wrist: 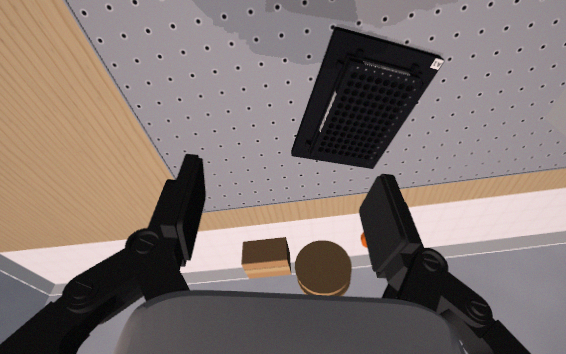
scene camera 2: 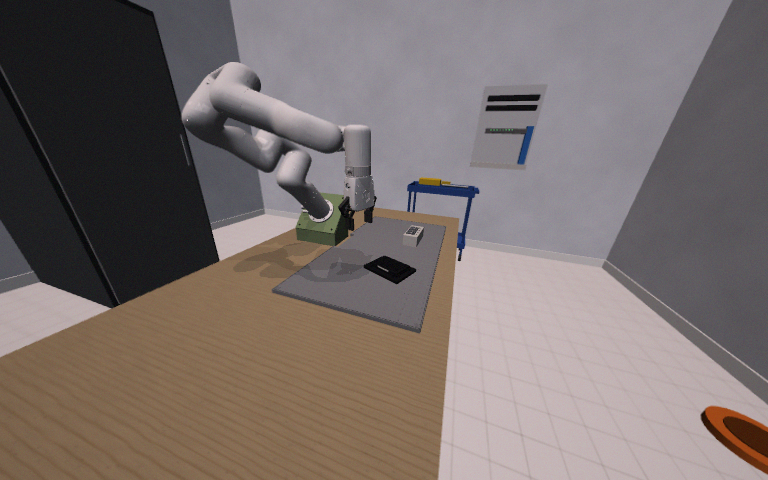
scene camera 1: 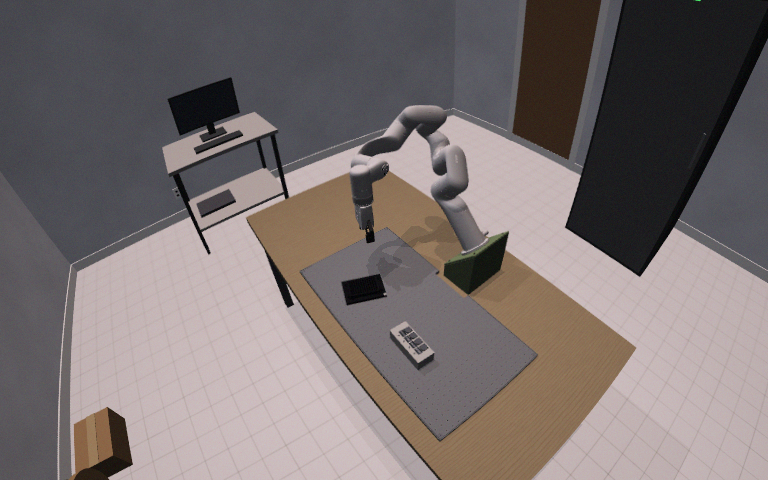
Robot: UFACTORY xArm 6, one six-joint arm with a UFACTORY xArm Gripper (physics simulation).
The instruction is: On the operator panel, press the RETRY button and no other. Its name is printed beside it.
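The operator panel is a small pale box with several dark square buttons in a row on its top. It stands on the grey perforated board. The printed names are too small to read, so I cannot tell which button is RETRY. The panel does not show in the wrist view, apart from perhaps a pale patch at the right edge. My gripper is open and empty. It hangs above the board, apart from the panel, with the black plate holder between them in scene camera 1.
The black holder carries a dark well plate and lies on the board. The green arm base stands beside the board on the wooden table. A tall black cabinet stands on the floor.
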